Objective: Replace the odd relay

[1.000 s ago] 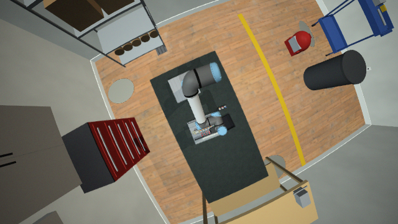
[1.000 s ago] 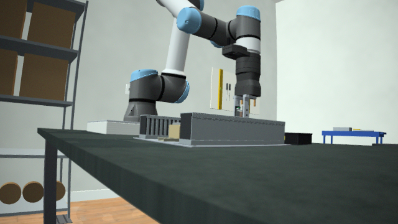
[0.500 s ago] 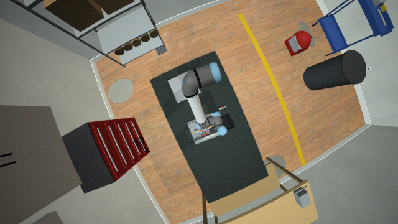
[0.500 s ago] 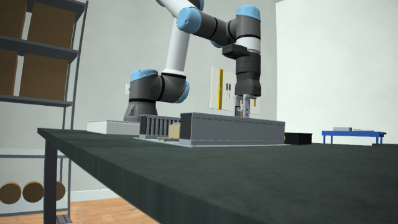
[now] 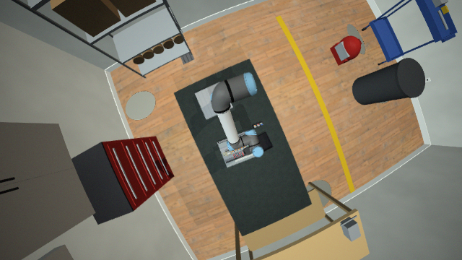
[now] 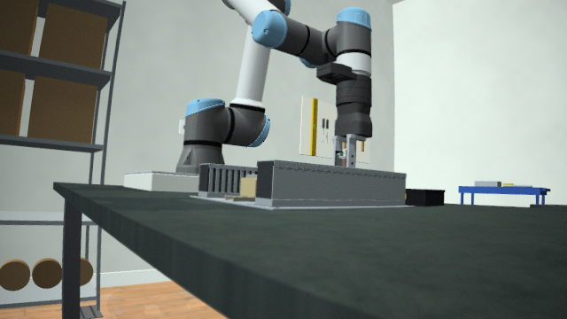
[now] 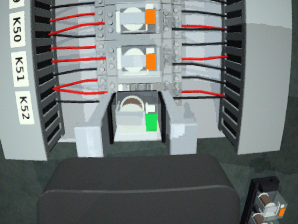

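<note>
My gripper is now 10 mm above the white relay. Also, from my hand: tray: 10 mm ahead, 170 mm to the left, 70 mm below; panel: 10 mm ahead, 100 mm to the right, 90 mm below.
</note>
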